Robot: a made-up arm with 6 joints. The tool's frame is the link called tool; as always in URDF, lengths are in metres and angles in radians.
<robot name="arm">
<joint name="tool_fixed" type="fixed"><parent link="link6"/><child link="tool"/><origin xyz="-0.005 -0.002 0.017" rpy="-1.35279 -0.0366 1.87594"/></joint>
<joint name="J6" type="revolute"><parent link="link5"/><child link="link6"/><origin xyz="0.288 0.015 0.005" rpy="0 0 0"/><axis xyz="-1 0 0"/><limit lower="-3.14" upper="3.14" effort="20" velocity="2.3"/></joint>
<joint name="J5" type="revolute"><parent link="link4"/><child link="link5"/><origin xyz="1.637 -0.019 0.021" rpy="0 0 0"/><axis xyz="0 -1 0"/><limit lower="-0.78" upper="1.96" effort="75" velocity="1.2"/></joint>
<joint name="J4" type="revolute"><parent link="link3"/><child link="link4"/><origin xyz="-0.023 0.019 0.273" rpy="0 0 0"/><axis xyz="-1 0 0"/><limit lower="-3.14" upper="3.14" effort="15" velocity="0.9"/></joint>
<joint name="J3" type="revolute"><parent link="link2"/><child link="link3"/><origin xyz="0.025 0.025 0.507" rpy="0 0 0"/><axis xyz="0 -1 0"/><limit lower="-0.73" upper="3.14" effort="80" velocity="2.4"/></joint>
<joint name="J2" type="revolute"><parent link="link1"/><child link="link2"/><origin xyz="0.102 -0.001 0.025" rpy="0 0 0"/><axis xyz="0 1 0"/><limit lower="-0.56" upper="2.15" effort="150" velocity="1.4"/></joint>
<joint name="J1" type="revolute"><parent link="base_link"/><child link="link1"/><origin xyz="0.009 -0.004 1.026" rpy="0 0 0"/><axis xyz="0 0 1"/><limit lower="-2.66" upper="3.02" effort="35" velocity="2.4"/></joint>
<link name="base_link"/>
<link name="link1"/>
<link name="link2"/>
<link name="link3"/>
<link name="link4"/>
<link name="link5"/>
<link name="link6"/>
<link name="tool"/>
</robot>
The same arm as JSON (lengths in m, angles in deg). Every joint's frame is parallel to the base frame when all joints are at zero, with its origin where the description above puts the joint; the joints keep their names.
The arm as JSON. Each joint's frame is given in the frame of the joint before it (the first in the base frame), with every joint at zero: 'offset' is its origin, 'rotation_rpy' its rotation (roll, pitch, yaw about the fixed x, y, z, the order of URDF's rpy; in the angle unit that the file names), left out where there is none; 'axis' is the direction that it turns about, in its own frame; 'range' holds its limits. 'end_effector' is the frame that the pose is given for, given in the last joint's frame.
{
  "length_unit": "m",
  "angle_unit": "deg",
  "chain": [
    {
      "id": "J1",
      "offset": [
        0.009,
        -0.004,
        1.026
      ],
      "axis": [
        0.0,
        0.0,
        1.0
      ],
      "range": [
        -152.41,
        173.03
      ]
    },
    {
      "id": "J2",
      "offset": [
        0.102,
        -0.001,
        0.025
      ],
      "axis": [
        0.0,
        1.0,
        0.0
      ],
      "range": [
        -32.09,
        123.19
      ]
    },
    {
      "id": "J3",
      "offset": [
        0.025,
        0.025,
        0.507
      ],
      "axis": [
        0.0,
        -1.0,
        0.0
      ],
      "range": [
        -41.83,
        179.91
      ]
    },
    {
      "id": "J4",
      "offset": [
        -0.023,
        0.019,
        0.273
      ],
      "axis": [
        -1.0,
        0.0,
        0.0
      ],
      "range": [
        -179.91,
        179.91
      ]
    },
    {
      "id": "J5",
      "offset": [
        1.637,
        -0.019,
        0.021
      ],
      "axis": [
        0.0,
        -1.0,
        0.0
      ],
      "range": [
        -44.69,
        112.3
      ]
    },
    {
      "id": "J6",
      "offset": [
        0.288,
        0.015,
        0.005
      ],
      "axis": [
        -1.0,
        0.0,
        0.0
      ],
      "range": [
        -179.91,
        179.91
      ]
    }
  ],
  "end_effector": {
    "offset": [
      -0.005,
      -0.002,
      0.017
    ],
    "rotation_rpy": [
      -77.51,
      -2.1,
      107.48
    ]
  }
}

